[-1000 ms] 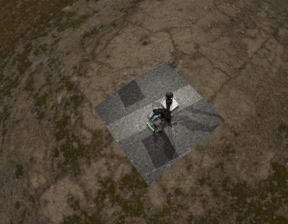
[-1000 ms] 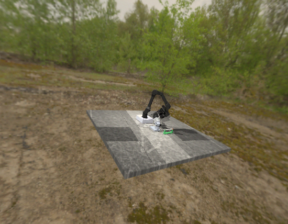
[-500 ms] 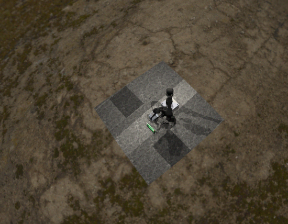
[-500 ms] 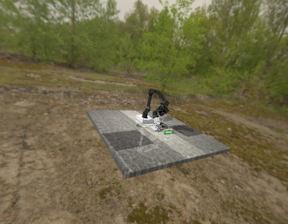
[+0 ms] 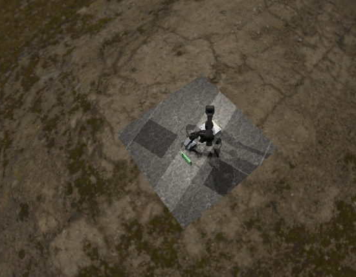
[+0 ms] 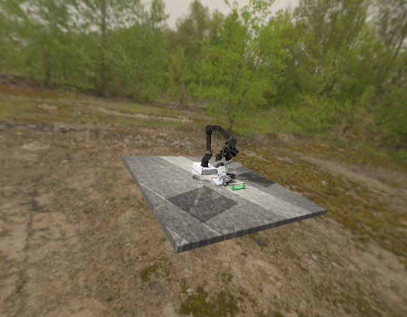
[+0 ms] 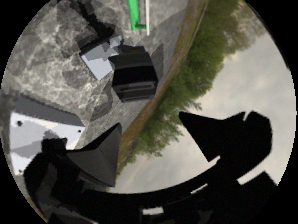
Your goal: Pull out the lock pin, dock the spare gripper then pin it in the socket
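Right now the green mount is 200 mm ahead of my gripper tip, 90 mm to the left of it and 170 mm below it. Round my gripper tip: spare gripper: 60 mm ahead, 80 mm below; grey mount: 80 mm ahead, 140 mm below.
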